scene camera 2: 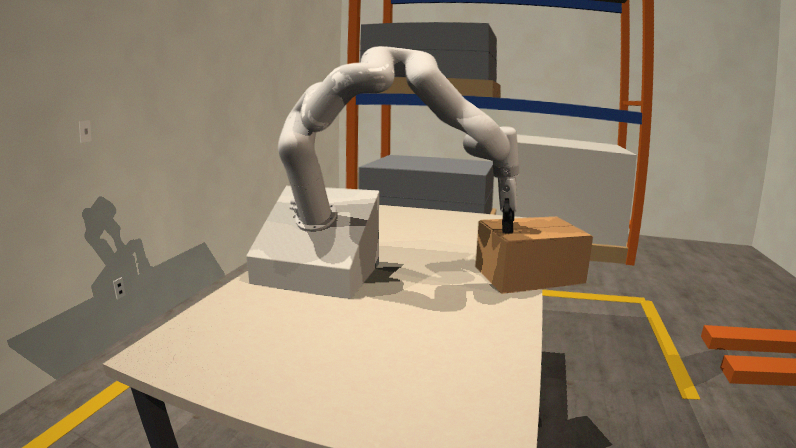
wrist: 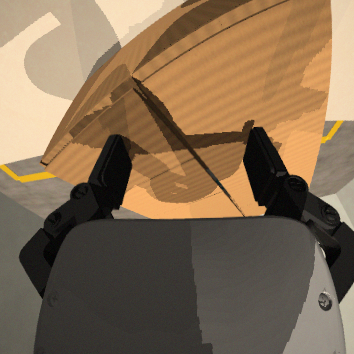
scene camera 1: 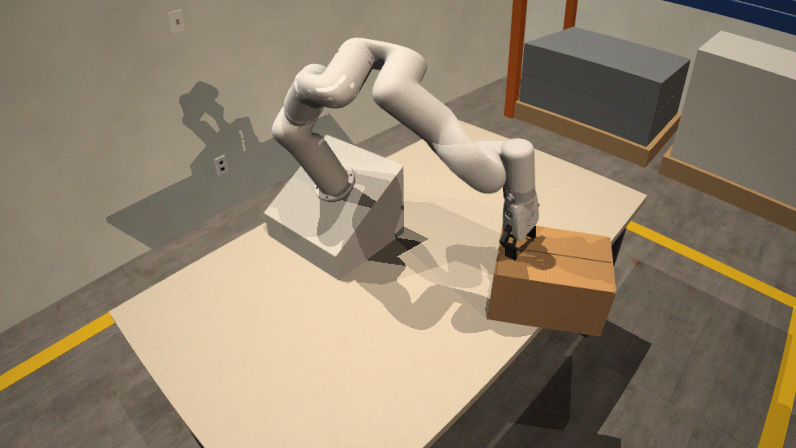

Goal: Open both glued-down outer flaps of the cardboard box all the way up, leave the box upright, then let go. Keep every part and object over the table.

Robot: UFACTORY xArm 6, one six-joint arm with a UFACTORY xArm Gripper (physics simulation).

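Where they show: gripper, fingertip midpoint: (scene camera 2: 508, 226) (wrist: 185, 145) (scene camera 1: 520, 246); arm's base, link origin: (scene camera 2: 316, 216) (scene camera 1: 335, 183).
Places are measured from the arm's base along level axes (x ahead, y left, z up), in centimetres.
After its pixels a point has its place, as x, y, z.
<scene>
The cardboard box (scene camera 1: 548, 306) @(67.0, 17.0, -9.6) (scene camera 2: 545, 264) @(66.1, 16.3, -9.7) stands upright at the table's edge, partly overhanging it. Its near outer flap (scene camera 1: 584, 279) @(71.2, 23.8, -1.8) (wrist: 145, 205) @(63.4, 17.0, -1.8) and far outer flap (scene camera 1: 582, 242) @(62.4, 35.5, -1.9) (wrist: 240, 85) @(48.8, 23.4, -1.8) lie about flat across the top, with a dark seam between them. In the wrist view this slit looks wider toward the end facing the robot base. My gripper (scene camera 1: 521, 244) @(53.1, 20.6, -1.3) (scene camera 2: 507, 227) @(53.1, 20.6, -1.3) (wrist: 185, 145) @(53.1, 20.6, -1.3) is open and empty, pointing down close to the top at that end. Its fingers straddle the seam, one on each side. Whether the fingertips touch the cardboard I cannot tell. The inner flaps are hidden.
The robot's grey base block (scene camera 1: 303, 242) @(5.6, -15.5, -10.8) (scene camera 2: 300, 276) @(4.7, -15.7, -12.6) stands on the table (scene camera 1: 278, 345) @(29.5, -37.9, -17.4) (scene camera 2: 334, 356) @(30.7, -40.2, -17.5), left of the box. A shelf rack (scene camera 1: 515, 66) (scene camera 2: 645, 139) with large crates stands behind the table. Orange beams (scene camera 2: 757, 370) show at the right in scene camera 2.
</scene>
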